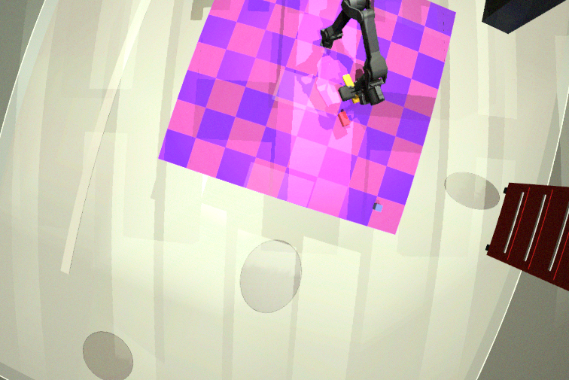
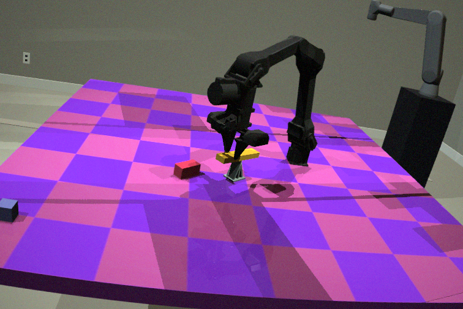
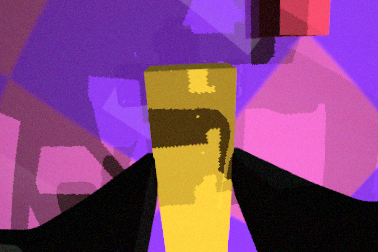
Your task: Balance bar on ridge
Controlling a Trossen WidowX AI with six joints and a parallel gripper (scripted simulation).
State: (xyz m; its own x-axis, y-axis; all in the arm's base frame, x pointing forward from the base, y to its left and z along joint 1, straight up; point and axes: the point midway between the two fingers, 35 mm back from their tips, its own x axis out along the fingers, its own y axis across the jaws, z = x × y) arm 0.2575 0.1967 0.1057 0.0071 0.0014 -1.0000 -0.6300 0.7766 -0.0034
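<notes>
Right now my gripper tip is 2 cm past the yellow bar and 2 cm to the left of it. Also, from my gripper tip: red block: 11 cm ahead, 5 cm below; then blue cube: 48 cm ahead, 30 cm to the left, 5 cm below.
</notes>
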